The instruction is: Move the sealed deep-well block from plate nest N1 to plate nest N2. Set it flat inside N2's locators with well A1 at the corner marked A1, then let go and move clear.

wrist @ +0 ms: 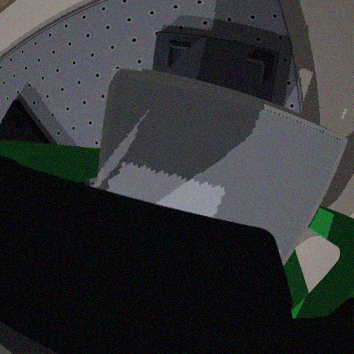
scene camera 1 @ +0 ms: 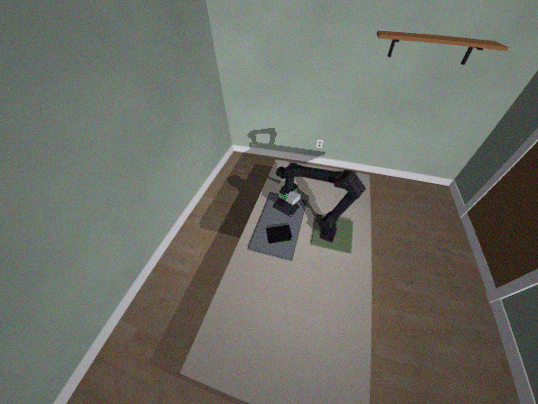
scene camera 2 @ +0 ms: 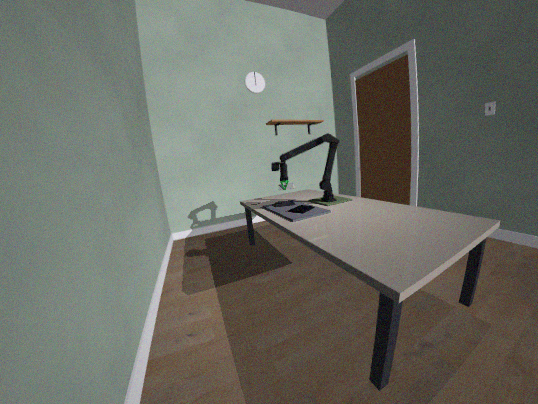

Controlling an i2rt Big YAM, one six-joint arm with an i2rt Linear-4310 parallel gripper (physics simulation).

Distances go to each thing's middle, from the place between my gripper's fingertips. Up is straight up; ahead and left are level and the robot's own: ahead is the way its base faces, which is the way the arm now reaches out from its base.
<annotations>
I see the dark nest (wrist: 250, 69) 120 mm below my hand, 10 mm to the right of it and 10 mm ahead of it. Round my hand: block (wrist: 167, 139): 20 mm above, 10 mm behind; grey perforated plate (wrist: 62, 75): 150 mm to the left, 140 mm below.
</annotations>
